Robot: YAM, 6 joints.
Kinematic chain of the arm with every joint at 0, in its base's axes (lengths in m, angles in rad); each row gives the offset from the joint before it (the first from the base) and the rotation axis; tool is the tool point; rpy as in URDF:
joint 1: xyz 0 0 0.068 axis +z
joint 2: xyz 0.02 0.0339 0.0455 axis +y
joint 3: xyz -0.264 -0.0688 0 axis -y
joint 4: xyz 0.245 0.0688 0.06 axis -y
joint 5: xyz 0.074 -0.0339 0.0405 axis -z
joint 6: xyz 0.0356 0 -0.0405 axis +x
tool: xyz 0 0 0 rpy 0 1.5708 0
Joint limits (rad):
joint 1: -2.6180..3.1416
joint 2: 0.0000..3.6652
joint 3: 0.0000..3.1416
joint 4: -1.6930..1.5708
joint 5: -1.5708..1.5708
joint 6: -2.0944..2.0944
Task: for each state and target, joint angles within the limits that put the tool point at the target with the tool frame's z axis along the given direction. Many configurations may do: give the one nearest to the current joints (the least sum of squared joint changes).
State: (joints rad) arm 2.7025 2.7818 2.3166 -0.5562 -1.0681 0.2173
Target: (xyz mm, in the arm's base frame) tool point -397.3 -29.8 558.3 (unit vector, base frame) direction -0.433 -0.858 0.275
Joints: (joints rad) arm 3.1396 1.9439 2.3376 0.1739 -1.0336 0.2173
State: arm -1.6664 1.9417 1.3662 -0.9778 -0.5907 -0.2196
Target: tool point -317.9 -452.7 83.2 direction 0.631 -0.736 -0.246
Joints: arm -2.2443 2.7116 2.1818 -0.4048 -1.2601 -0.2196
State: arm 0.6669 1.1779 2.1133 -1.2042 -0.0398 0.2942
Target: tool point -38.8 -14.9 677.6 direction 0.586 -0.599 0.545
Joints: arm -0.1074 1.2481 2.7901 -0.8417 0.5621 0.2942
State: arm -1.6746 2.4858 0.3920 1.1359 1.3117 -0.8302
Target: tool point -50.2 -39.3 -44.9 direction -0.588 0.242 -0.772
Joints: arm -2.1192 3.0142 0.0018 1.5704 0.6788 -0.8302
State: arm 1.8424 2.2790 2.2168 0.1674 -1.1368 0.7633
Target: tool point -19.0 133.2 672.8 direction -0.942 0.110 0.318
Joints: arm 1.4589 1.4634 2.2178 0.8034 -1.2472 0.7633
